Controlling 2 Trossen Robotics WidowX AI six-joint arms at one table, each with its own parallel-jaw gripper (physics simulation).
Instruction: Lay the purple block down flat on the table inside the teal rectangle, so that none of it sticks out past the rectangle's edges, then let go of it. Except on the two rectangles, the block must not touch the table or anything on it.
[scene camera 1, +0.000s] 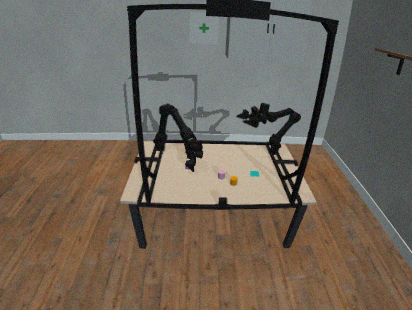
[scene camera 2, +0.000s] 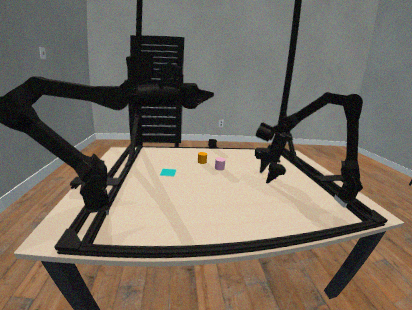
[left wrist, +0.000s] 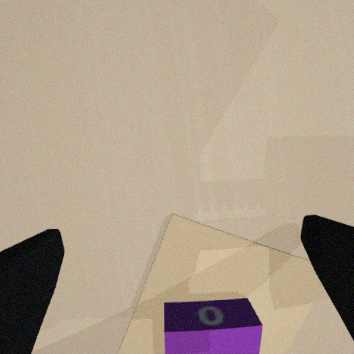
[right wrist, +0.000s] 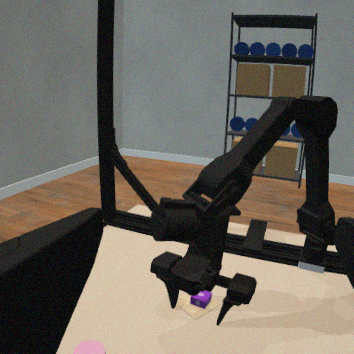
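Seen in the pictures: left gripper, fingertip midpoint: (scene camera 1: 194, 168) (scene camera 2: 263, 177) (left wrist: 183, 235) (right wrist: 194, 315); right gripper, fingertip midpoint: (scene camera 1: 239, 118) (scene camera 2: 206, 93) (right wrist: 222, 225); left arm's base at its link origin: (scene camera 1: 160, 148) (scene camera 2: 346, 198) (right wrist: 312, 257); right arm's base at its link origin: (scene camera 1: 274, 152) (scene camera 2: 97, 205).
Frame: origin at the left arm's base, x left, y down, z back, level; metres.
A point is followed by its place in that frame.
The purple block (scene camera 1: 187, 168) @(x -0.220, y 0.010, z -0.248 m) (left wrist: 211, 326) @(x -0.202, y 0.001, z -0.266 m) (right wrist: 201, 299) @(x -0.195, y 0.000, z -0.264 m), marked with a 0, lies on a pale rectangle (left wrist: 218, 246) @(x -0.208, y 0.018, z -0.287 m) (right wrist: 187, 306) @(x -0.218, y 0.018, z -0.276 m) on the table's left part in scene camera 1. My left gripper (scene camera 1: 190, 167) @(x -0.196, y 0.018, z -0.292 m) (scene camera 2: 266, 176) @(x -0.196, y 0.018, z -0.292 m) (left wrist: 183, 235) @(x -0.196, y 0.018, z -0.292 m) (right wrist: 194, 315) @(x -0.196, y 0.018, z -0.292 m) is open. It points down, with one finger on each side of the block and neither touching it. The teal rectangle (scene camera 1: 254, 173) @(x -0.213, y 0.018, z -0.713 m) (scene camera 2: 168, 172) @(x -0.211, y 0.018, z -0.712 m) lies bare, far from the block, towards the right arm's side. My right gripper (scene camera 1: 240, 116) @(x -0.081, y -0.325, z -0.578 m) (scene camera 2: 209, 95) @(x -0.081, y -0.325, z -0.578 m) is open and empty, held high above the table.
A pink cylinder (scene camera 1: 221, 174) @(x -0.301, y -0.019, z -0.482 m) (scene camera 2: 219, 163) @(x -0.257, y -0.015, z -0.489 m) (right wrist: 89, 348) @(x -0.282, y -0.027, z -0.477 m) and an orange cylinder (scene camera 1: 233, 180) @(x -0.359, y -0.021, z -0.560 m) (scene camera 2: 202, 157) @(x -0.319, y -0.015, z -0.564 m) stand between the block and the teal rectangle. A black frame (scene camera 1: 134, 92) @(x -0.602, y -0.643, z -0.067 m) surrounds the table, with a small black mount (scene camera 1: 222, 201) @(x -0.569, y -0.026, z -0.495 m) (scene camera 2: 212, 143) @(x -0.542, y -0.015, z -0.500 m) on one rail.
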